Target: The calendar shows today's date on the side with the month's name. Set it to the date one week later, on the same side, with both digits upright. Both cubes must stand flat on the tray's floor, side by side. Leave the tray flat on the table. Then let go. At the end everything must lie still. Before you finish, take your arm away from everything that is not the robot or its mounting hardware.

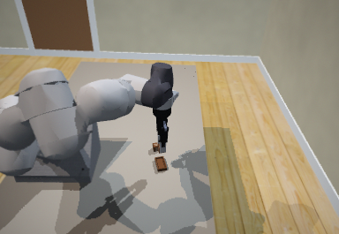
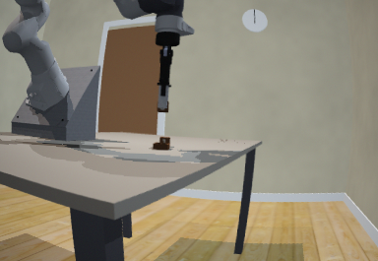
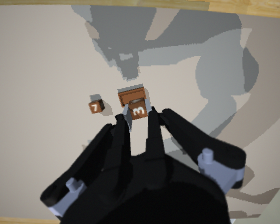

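Now: hand 1 cm past the brown tray, 2 cm to the right of it and 14 cm above it.
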